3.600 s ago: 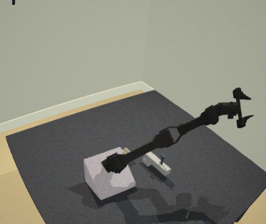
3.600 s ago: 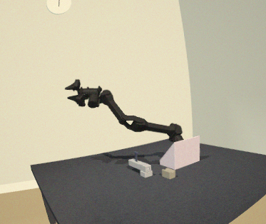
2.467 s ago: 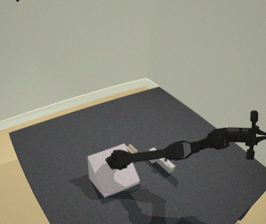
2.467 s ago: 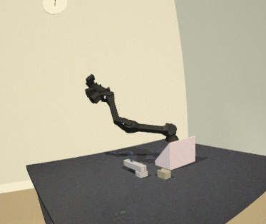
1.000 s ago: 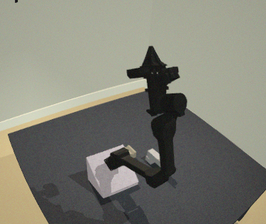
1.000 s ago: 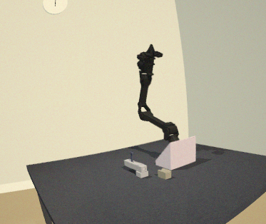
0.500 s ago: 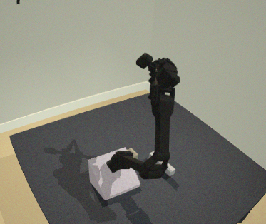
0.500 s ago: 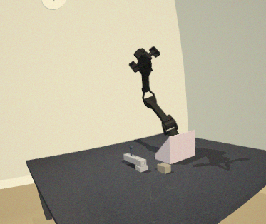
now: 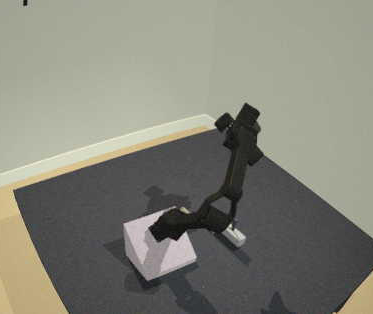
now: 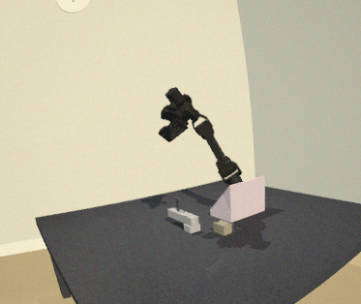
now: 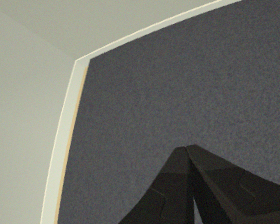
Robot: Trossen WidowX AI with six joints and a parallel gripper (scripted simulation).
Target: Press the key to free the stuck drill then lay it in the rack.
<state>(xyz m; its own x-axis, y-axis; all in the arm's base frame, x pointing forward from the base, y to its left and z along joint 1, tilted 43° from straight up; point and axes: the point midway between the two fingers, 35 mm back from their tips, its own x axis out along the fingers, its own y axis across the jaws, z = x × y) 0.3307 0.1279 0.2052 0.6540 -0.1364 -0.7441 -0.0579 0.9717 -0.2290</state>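
Right now my gripper tip is 70 mm past the key, 90 mm to the left of it and 290 mm above it. From my gripper tip the other things lie so: drill 60 mm behind, 40 mm to the right, 330 mm below; white block 70 mm behind, 60 mm to the right, 340 mm below; rack 120 mm behind, 120 mm to the left, 360 mm below.
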